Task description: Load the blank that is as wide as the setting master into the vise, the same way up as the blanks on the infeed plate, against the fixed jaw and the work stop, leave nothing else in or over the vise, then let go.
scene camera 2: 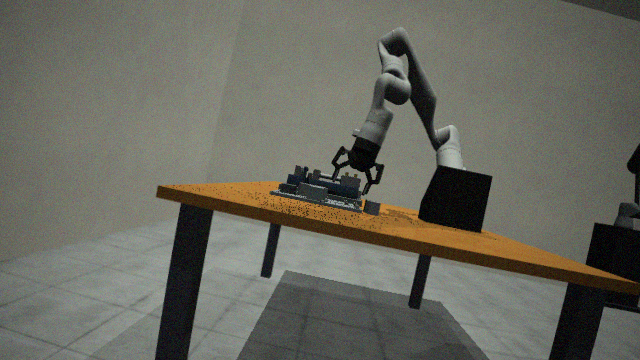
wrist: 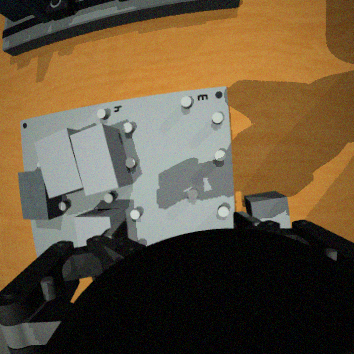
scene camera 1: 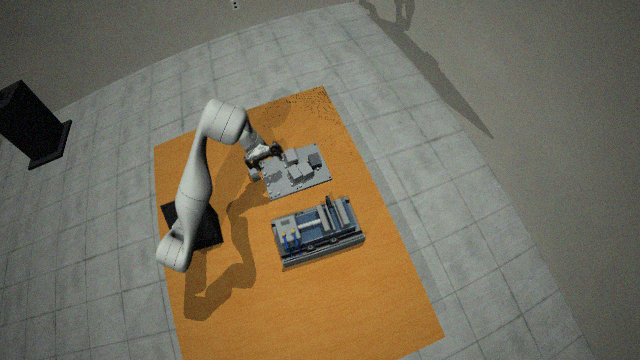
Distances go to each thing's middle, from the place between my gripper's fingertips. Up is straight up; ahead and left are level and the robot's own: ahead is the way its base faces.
Now: the infeed plate (scene camera 1: 280, 182) 80 mm ahead of my hand, 20 mm to the right of it and 50 mm below it.
